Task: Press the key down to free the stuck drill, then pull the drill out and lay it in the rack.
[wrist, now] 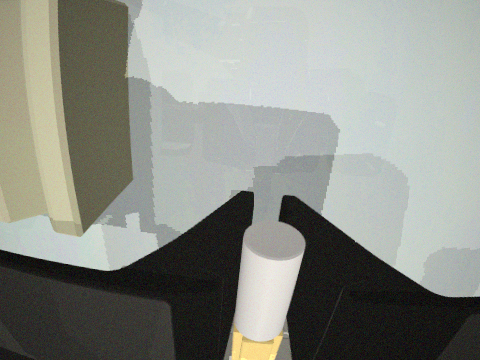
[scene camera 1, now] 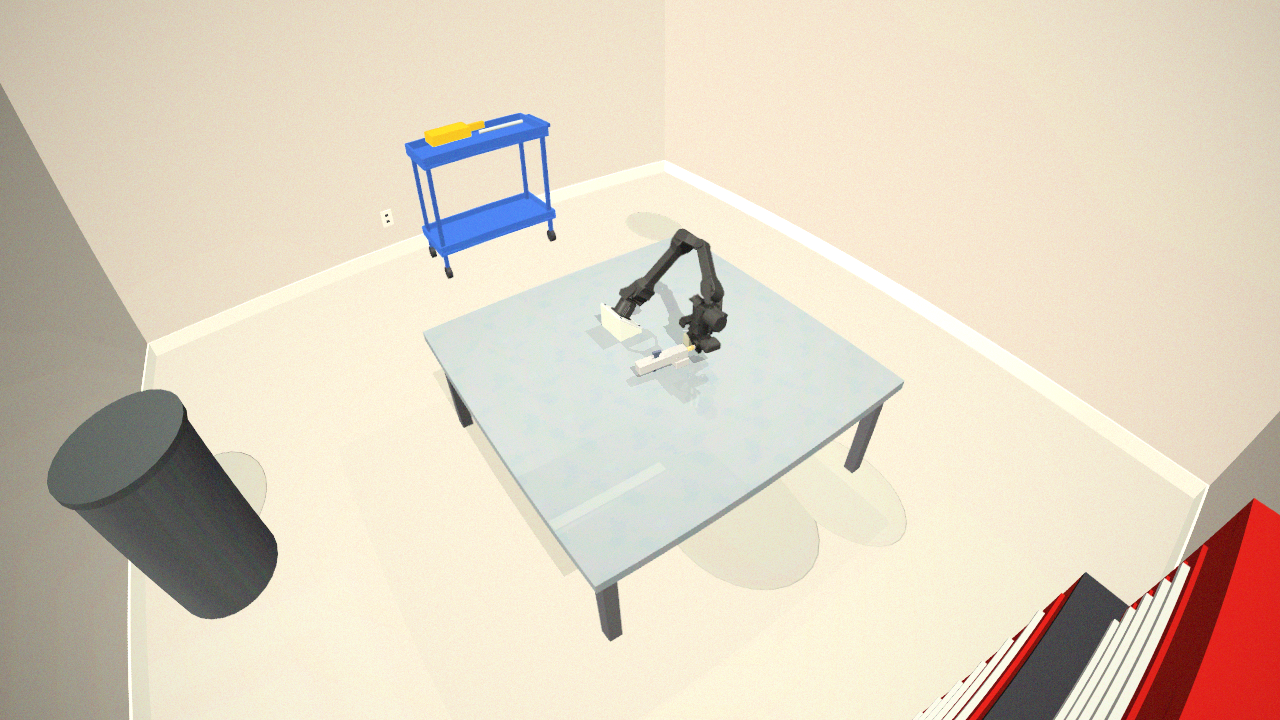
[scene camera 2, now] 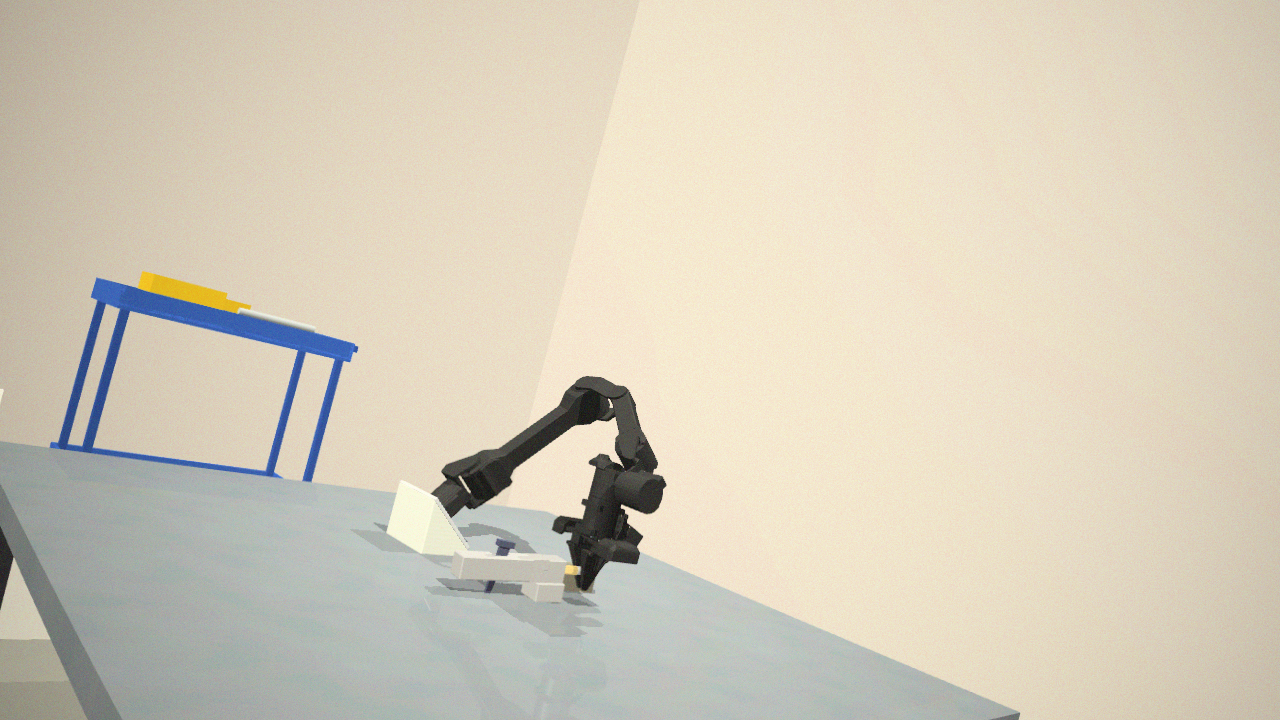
Labels:
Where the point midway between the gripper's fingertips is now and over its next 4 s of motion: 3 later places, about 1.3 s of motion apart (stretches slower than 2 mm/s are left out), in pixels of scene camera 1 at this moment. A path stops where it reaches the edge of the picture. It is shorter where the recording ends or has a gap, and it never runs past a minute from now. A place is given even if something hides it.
The gripper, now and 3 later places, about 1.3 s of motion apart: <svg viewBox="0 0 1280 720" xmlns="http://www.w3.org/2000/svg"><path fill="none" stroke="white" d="M698 352L699 351L700 352L714 346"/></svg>

